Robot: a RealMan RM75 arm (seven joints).
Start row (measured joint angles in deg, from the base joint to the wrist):
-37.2 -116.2 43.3 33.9 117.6 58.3 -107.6
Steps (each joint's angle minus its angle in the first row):
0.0 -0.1 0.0 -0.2 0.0 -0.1 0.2
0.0 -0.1 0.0 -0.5 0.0 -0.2 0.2
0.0 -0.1 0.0 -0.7 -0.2 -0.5 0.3
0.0 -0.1 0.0 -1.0 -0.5 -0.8 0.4
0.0 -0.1 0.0 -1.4 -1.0 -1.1 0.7
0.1 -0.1 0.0 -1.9 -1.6 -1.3 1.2
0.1 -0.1 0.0 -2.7 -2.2 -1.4 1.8
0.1 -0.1 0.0 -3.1 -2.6 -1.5 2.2
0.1 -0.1 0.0 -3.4 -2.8 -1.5 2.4
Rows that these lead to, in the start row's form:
-37.2 -116.3 43.3 33.7 117.6 58.2 -107.4
-37.2 -116.3 43.3 33.4 117.6 58.1 -107.4
-37.2 -116.3 43.3 33.2 117.4 57.8 -107.3
-37.2 -116.3 43.3 32.9 117.1 57.5 -107.2
-37.2 -116.3 43.3 32.5 116.6 57.2 -106.9
-37.1 -116.3 43.3 32.0 116.0 57.0 -106.4
-37.1 -116.3 43.3 31.2 115.4 56.9 -105.8
-37.1 -116.3 43.3 30.8 115.0 56.8 -105.4
-37.1 -116.3 43.3 30.5 114.8 56.8 -105.2

